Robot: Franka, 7 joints.
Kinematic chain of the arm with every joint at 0, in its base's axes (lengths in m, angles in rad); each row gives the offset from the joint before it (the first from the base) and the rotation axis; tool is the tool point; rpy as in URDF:
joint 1: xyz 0 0 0.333 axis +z
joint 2: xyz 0 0 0 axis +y
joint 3: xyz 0 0 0.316 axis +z
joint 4: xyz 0.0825 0 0 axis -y
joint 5: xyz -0.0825 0 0.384 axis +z
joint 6: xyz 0 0 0 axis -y
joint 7: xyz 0.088 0 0 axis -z
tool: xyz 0 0 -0.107 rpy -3.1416 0 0
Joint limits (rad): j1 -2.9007..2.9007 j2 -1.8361..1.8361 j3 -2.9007..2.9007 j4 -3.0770..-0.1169 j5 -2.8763..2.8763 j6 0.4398..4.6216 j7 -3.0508..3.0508
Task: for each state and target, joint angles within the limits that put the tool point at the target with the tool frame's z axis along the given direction. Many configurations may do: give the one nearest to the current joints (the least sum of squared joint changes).
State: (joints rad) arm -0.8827 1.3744 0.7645 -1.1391 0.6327 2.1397 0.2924
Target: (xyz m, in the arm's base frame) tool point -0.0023 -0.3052 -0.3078 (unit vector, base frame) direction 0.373 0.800 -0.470
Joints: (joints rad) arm -1.4776 1.7151 -0.1025 -1.4979 0.6074 2.0653 0.2924
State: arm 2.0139 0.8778 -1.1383 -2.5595 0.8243 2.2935 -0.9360
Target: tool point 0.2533 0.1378 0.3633 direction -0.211 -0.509 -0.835
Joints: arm 2.5423 1.2999 -2.0120 -2.7247 0.4892 1.5432 -0.9360
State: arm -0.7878 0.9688 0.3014 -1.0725 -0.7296 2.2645 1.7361
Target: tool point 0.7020 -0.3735 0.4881 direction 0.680 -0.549 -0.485
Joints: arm -0.7405 0.7487 0.3281 -1.1245 -0.9468 2.8132 1.7361
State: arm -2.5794 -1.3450 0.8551 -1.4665 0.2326 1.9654 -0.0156
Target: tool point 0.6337 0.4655 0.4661 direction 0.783 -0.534 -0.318
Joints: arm -1.8357 -1.5035 1.3307 -1.0193 0.6205 2.1031 -0.0156
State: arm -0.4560 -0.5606 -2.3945 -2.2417 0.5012 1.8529 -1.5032
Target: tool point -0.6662 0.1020 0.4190 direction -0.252 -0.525 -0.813
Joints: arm -0.6678 -0.4184 -2.5858 -1.6572 0.4581 2.1513 -1.5032
